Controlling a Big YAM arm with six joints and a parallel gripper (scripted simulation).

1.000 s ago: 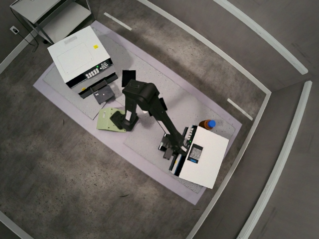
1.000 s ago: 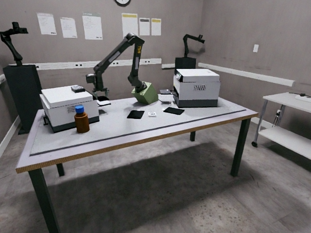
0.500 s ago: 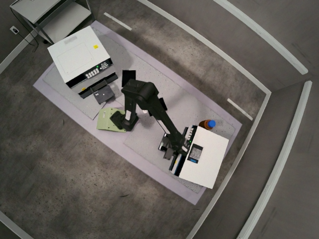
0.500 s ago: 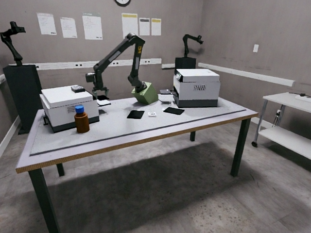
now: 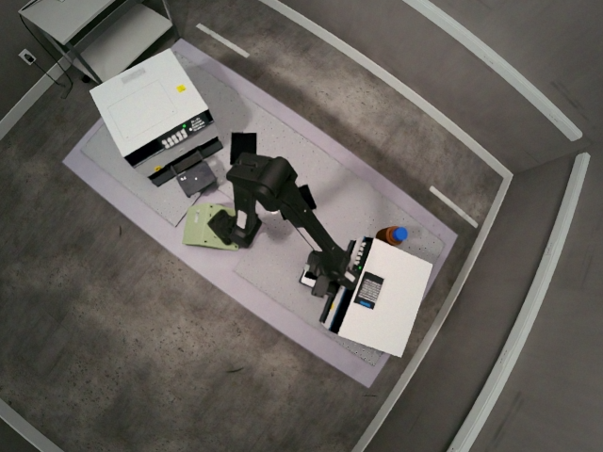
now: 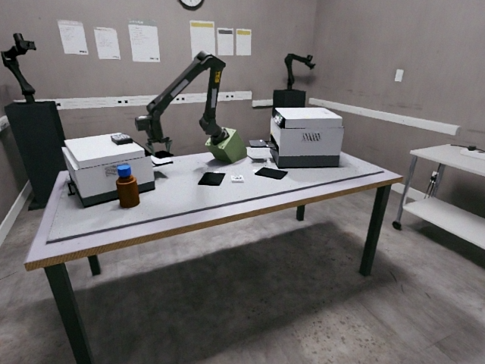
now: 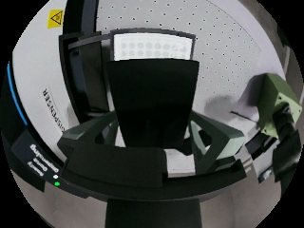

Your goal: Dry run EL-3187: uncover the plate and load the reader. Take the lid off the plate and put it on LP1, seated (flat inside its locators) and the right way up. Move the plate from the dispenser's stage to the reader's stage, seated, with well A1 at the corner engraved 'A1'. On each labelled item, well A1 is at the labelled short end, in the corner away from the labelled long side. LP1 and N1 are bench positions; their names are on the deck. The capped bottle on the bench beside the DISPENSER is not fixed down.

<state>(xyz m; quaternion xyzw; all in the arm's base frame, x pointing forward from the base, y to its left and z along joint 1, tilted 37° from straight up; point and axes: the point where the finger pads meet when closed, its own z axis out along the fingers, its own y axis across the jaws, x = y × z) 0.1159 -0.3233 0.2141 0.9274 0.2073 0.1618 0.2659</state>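
The white well plate lies 30 mm below my hand, 20 mm behind it and 10 mm to the right of it. From my hand the other things lie so: black pad: 240 mm to the left, 180 mm ahead, 120 mm below; then white label: 520 mm to the left, 150 mm ahead, 120 mm below; then brown capped bottle: 300 mm ahead, 190 mm to the right, 10 mm below.
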